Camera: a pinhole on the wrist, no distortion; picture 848 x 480 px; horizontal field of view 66.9 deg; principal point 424.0 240.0 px. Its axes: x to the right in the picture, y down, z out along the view. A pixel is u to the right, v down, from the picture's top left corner.
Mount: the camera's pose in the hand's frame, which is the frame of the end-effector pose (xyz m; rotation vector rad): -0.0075 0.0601 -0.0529 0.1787 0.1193 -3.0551
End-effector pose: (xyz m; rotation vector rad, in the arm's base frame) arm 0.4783 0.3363 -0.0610 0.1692 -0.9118 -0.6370
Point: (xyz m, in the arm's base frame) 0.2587 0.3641 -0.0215
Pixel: 561 463
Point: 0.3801 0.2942 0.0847
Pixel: 95 458
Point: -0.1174 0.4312 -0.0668
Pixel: 723 443
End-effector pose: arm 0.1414 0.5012 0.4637 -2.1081 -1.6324 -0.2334
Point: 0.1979 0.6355 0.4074
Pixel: outside the picture
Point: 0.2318 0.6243 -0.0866
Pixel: 426 27
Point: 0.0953 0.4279 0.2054
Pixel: 762 220
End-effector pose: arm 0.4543 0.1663 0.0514 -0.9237 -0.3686 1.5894
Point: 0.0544 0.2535 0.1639
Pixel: 267 23
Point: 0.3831 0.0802 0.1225
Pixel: 814 335
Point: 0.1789 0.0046 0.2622
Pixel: 735 122
